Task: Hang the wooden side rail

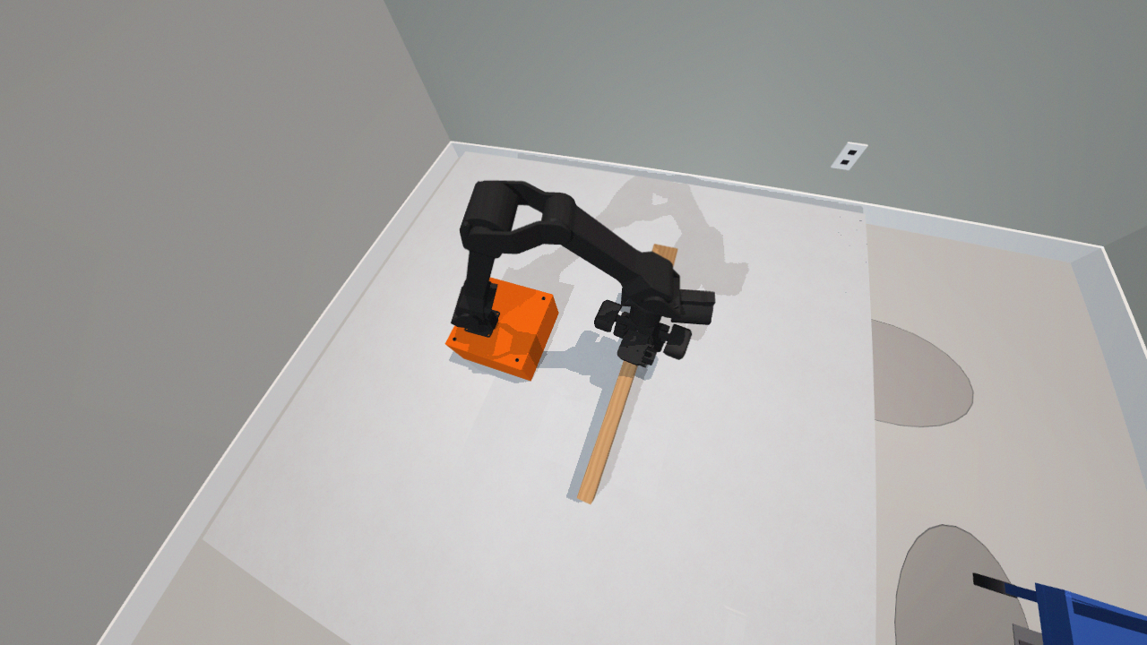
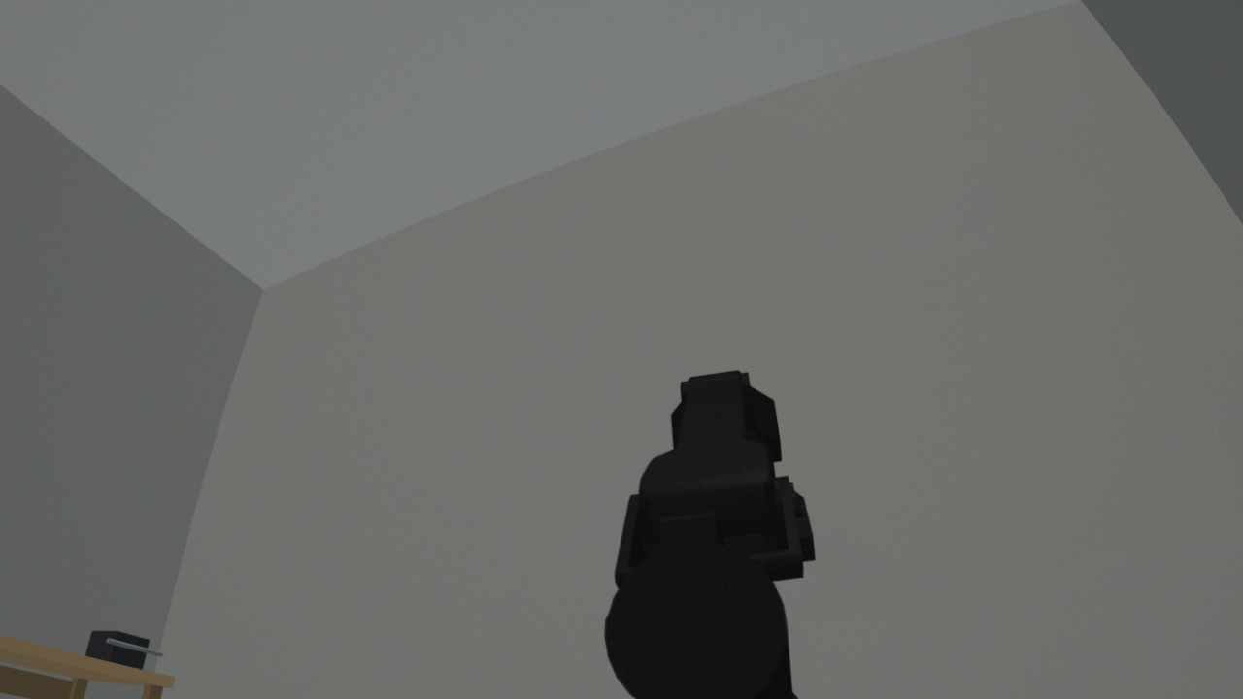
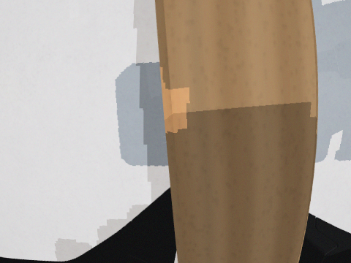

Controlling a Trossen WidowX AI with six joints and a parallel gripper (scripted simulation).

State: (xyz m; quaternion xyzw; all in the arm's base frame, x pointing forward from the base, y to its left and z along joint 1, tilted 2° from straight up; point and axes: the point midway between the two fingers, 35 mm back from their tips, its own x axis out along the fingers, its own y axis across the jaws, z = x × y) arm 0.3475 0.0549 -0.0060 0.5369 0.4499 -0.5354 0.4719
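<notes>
Right now my gripper tip is 15 cm to the right of the headboard post, 4 cm below it and 1 cm short of it.
</notes>
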